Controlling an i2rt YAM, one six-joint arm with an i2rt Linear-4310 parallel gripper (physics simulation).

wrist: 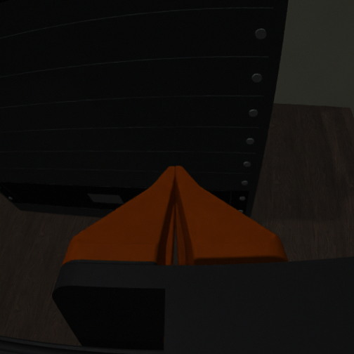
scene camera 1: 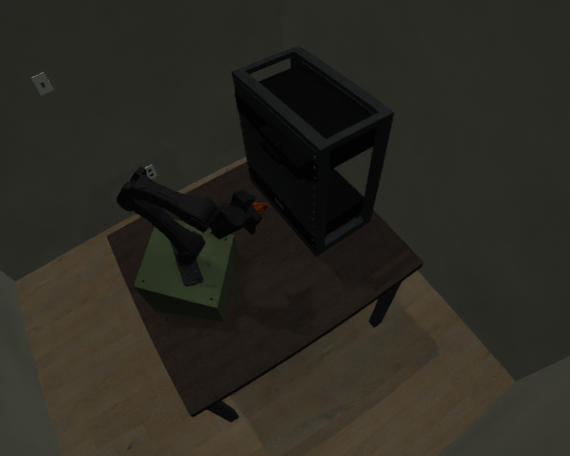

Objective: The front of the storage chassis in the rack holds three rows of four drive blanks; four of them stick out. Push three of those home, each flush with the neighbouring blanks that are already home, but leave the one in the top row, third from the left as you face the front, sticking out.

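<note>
The rack stands on the table, its front toward the arm. The storage chassis is a dark shape high in the rack's front; dark parts jut from it, but single drive blanks and their rows are too dark to tell apart. In the wrist view the rack's lower front shows as dark plain panels with screws down the right edge; no drive blanks show there. My gripper is shut and empty, its orange fingertips together, in front of the rack's lower part and below the chassis, apart from the panels as far as I can tell.
The arm stands on a green box on the dark wooden table. The rack's near front post rises at its right front corner. A darker bottom unit with a light label sits low in the rack. A wall is behind.
</note>
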